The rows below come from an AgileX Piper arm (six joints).
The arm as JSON. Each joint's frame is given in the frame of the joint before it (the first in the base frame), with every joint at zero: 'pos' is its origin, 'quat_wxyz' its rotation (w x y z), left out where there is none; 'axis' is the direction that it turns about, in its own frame. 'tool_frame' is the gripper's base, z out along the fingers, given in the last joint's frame.
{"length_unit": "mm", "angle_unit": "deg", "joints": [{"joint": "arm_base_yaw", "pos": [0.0, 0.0, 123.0], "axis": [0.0, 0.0, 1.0]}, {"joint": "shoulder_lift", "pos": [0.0, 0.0, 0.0], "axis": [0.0, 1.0, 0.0]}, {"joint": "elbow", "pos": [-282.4, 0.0, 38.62], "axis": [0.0, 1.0, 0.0]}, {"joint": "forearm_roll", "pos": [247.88, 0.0, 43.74], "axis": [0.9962, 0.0, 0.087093]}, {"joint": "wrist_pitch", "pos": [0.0, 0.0, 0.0], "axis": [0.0, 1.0, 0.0]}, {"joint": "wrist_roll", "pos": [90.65, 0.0, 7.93], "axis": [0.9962, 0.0, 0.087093]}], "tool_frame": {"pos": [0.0, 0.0, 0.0], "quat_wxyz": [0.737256, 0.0, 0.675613, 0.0]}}
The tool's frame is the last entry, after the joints.
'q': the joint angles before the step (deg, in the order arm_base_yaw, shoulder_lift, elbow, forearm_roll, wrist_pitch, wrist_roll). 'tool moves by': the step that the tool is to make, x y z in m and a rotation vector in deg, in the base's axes. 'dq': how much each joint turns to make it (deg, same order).
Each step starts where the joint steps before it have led.
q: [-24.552 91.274 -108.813 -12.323 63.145 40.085]
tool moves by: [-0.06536 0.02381 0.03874 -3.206 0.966 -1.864]
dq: [0.001 -9.720 0.715 -3.019 8.337 -2.052]
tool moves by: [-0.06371 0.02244 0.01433 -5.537 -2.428 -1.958]
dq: [-0.002 -12.035 7.969 -4.287 -0.604 -0.461]
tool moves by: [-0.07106 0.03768 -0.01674 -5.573 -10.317 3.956]
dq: [0.000 -19.138 18.194 1.702 -11.360 0.000]
